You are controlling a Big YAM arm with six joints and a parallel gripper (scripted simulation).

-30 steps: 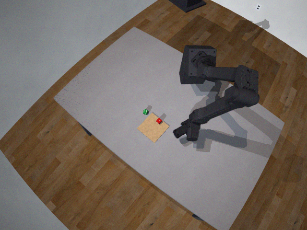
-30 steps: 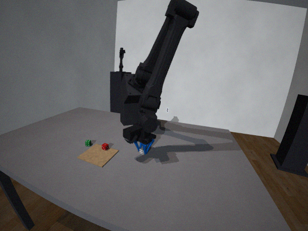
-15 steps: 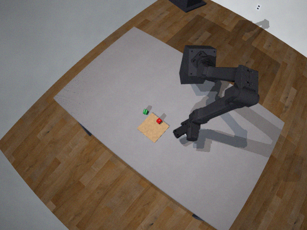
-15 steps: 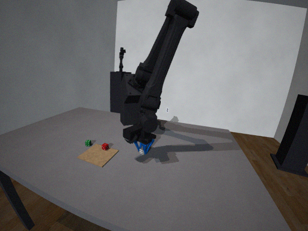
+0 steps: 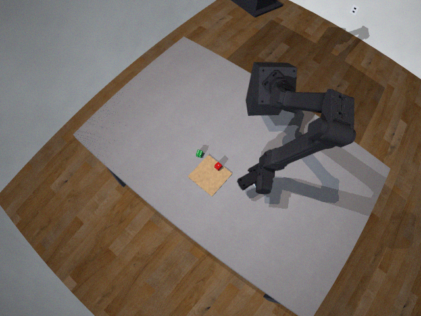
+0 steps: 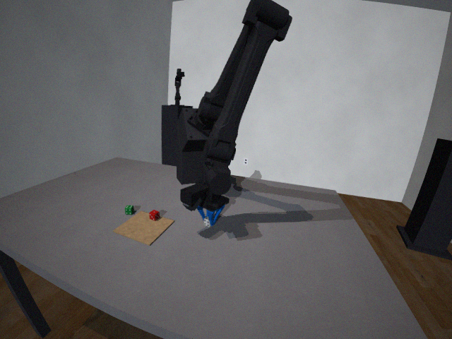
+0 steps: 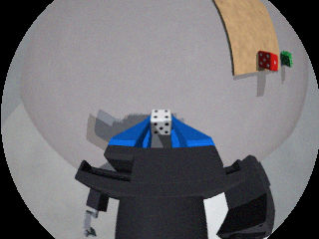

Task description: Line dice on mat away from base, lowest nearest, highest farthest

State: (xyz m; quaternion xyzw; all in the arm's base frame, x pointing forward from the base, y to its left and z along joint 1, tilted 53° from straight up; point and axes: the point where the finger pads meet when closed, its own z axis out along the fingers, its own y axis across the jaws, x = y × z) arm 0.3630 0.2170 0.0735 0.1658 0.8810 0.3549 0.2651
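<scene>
My hand is right at the white die. Also, from my hand: tan mat: 160 mm to the right, 140 mm ahead, 10 mm below; red die: 160 mm to the right, 90 mm ahead, 10 mm above; green die: 260 mm to the right, 120 mm ahead.
</scene>
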